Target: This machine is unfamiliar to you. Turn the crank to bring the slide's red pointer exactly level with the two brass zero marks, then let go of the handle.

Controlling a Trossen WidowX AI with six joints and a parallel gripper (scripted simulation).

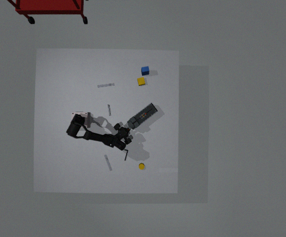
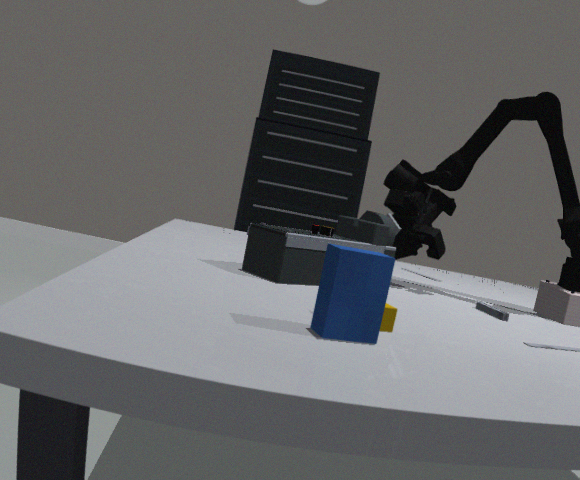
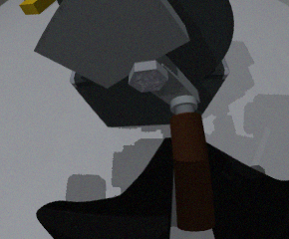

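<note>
My gripper tip is 30 mm below the brown crank handle, 10 mm to the left of it and 10 mm past it. Also, from my gripper tip: red pointer: 150 mm to the left, 120 mm ahead, 40 mm above; then black hex key: 210 mm to the right, 30 mm below; then yellow block: 430 mm to the left, 40 mm ahead, 20 mm below.
</note>
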